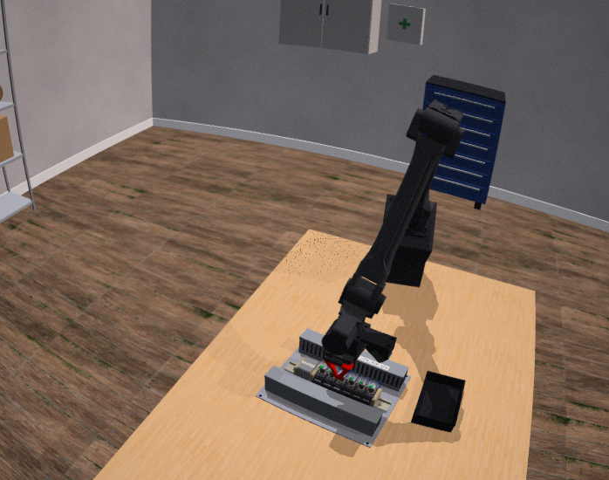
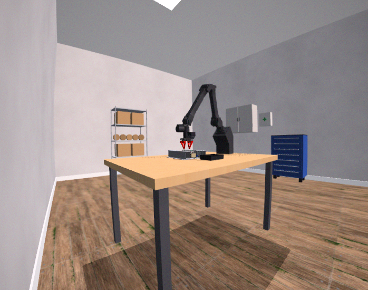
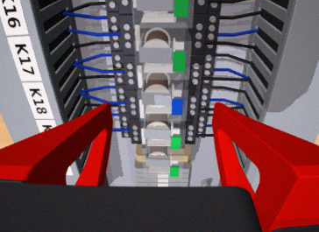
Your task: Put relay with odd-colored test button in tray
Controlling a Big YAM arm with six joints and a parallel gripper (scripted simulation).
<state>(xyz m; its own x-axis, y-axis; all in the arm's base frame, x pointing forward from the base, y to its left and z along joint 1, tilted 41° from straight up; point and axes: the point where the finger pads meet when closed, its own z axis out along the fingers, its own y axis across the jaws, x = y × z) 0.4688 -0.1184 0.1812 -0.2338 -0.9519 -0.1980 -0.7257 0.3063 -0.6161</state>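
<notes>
The relay is 30 mm below my hand. The rest, counted from my hand: black tray 10 mm ahead, 260 mm to the left, 70 mm below.
</notes>
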